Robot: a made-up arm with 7 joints.
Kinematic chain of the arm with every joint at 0, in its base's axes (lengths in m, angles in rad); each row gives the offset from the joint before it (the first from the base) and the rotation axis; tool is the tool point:
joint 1: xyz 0 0.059 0 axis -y
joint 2: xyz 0 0.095 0 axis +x
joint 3: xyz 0 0 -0.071 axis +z
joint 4: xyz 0 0 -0.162 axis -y
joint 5: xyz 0 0 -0.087 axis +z
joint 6: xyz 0 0 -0.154 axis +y
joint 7: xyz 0 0 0 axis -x
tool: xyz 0 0 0
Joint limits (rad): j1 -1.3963..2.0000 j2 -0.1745..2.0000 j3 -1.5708..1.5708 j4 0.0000..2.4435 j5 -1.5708..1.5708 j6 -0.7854..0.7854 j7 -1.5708..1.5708
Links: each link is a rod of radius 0.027 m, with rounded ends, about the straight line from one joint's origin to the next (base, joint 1, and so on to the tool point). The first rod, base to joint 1, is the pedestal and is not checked.
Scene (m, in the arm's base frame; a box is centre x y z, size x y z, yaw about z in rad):
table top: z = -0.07
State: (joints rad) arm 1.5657 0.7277 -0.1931 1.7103 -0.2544 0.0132 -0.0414
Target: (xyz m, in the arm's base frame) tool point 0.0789 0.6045 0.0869
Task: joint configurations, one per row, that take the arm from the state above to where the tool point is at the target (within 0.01 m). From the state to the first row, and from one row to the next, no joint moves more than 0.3 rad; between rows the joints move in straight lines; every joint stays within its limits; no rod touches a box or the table.
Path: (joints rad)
1: 1.5618 0.8654 -0.1689 1.4439 -0.2544 0.0132 -0.0414
2: 1.5578 1.0031 -0.1446 1.1776 -0.2544 0.0132 -0.0414
3: 1.5539 1.1407 -0.1204 0.9112 -0.2544 0.0132 -0.0414
4: 1.5500 1.2784 -0.0962 0.6449 -0.2544 0.0132 -0.0414
5: 1.5461 1.4161 -0.0720 0.3785 -0.2544 0.0132 -0.0414

